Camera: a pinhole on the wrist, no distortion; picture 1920 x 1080 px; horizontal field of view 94.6 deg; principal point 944.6 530.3 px. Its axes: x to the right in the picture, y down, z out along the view. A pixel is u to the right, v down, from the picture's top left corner.
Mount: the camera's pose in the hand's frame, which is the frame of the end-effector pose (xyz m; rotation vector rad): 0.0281 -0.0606 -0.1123 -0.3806 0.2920 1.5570
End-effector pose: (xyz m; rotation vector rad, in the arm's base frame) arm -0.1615 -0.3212 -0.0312 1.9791 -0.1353 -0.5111
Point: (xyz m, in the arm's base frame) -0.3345 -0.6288 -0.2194
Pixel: 565.8 540.7
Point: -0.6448 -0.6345 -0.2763
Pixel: 426.1 924.0
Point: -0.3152 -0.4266 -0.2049
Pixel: 318.4 746.5
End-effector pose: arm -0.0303 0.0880 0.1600 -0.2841 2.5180 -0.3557
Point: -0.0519 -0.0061 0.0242
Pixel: 609.6 115.8
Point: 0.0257 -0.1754 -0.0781
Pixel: 129.8 111.2
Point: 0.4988 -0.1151 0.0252
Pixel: outside the picture
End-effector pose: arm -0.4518 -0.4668 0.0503 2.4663 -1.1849 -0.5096
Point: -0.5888 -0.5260 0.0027
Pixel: 1122.3 649.7
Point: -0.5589 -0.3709 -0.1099
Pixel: 558.7 943.3
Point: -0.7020 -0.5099 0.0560
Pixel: 1319.5 866.4
